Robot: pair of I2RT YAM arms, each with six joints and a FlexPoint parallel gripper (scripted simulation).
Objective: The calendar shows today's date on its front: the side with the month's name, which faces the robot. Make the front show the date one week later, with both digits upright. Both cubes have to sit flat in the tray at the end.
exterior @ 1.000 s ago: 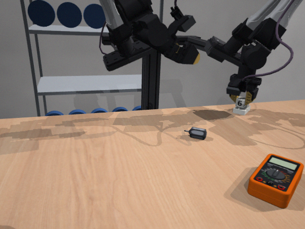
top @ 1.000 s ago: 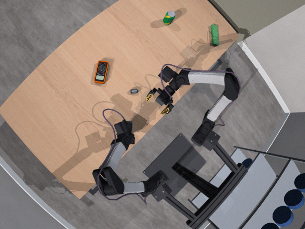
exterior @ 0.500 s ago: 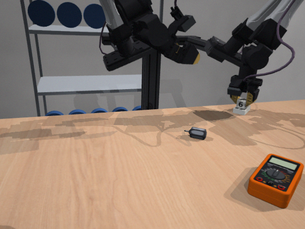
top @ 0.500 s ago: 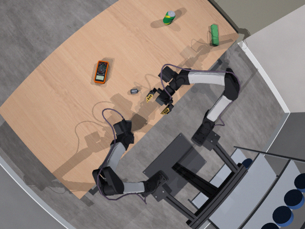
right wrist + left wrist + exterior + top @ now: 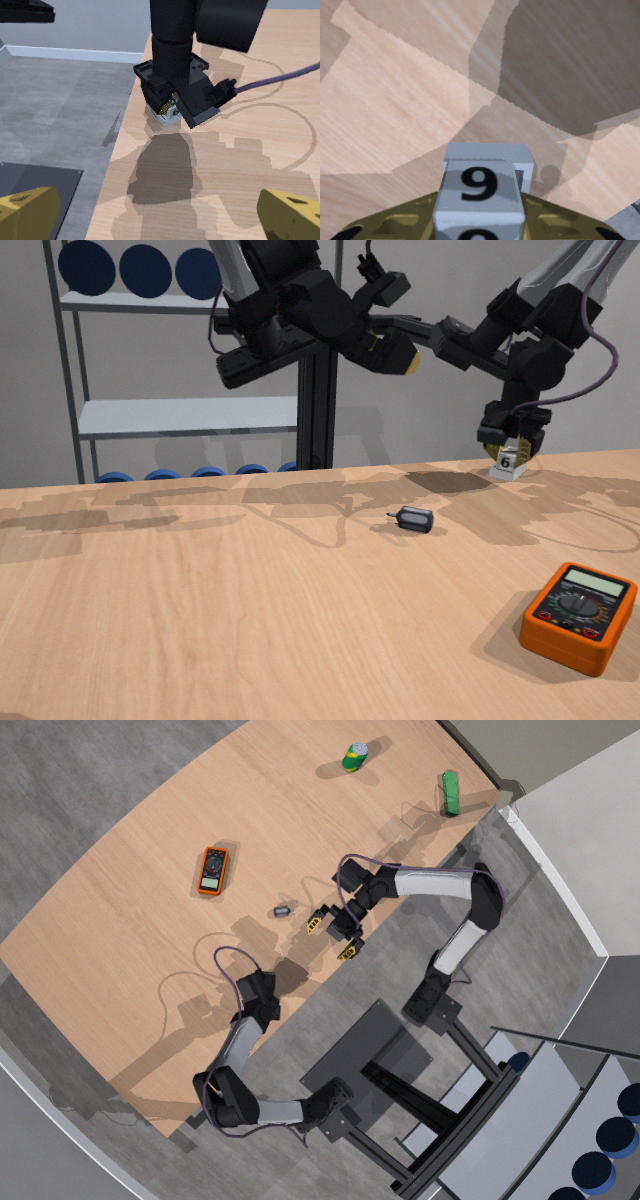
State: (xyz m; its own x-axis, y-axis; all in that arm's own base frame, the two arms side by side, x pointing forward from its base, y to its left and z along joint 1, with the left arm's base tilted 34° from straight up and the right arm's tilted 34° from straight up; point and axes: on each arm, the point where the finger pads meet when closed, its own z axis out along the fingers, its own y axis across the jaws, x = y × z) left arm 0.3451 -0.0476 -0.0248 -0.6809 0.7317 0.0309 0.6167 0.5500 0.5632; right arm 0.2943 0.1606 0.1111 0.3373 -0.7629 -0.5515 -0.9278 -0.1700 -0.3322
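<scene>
My left gripper is now 2 cm past the white tray, 2 cm above it and 1 cm to the right of it. Also, from my left hand: green case (104 cm to the right, 8 cm ahead, 2 cm below).
</scene>
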